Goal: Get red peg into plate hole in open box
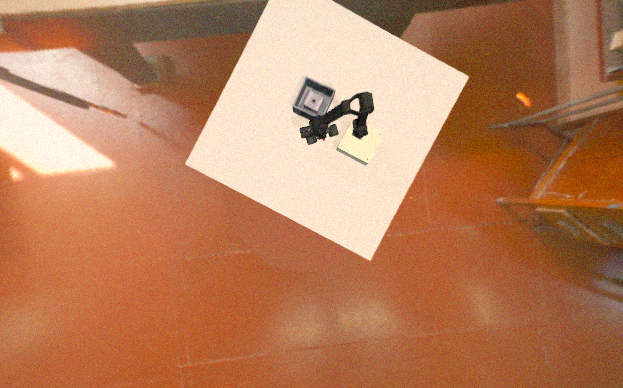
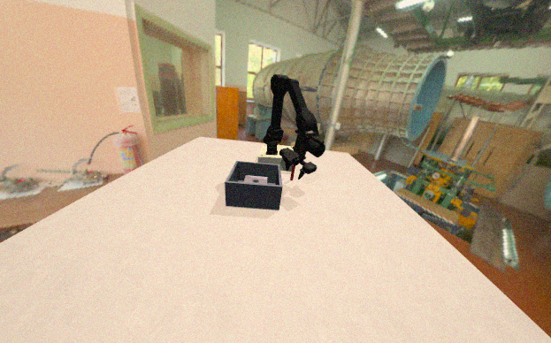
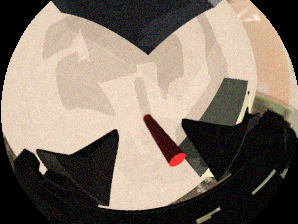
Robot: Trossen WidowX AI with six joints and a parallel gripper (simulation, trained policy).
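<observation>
My gripper tip is 1 cm past the red peg and 1 cm below it. The rest, counted from my gripper tip: plate 15 cm ahead, 16 cm to the right, 1 cm above; then dark box 15 cm ahead, 16 cm to the right.
</observation>
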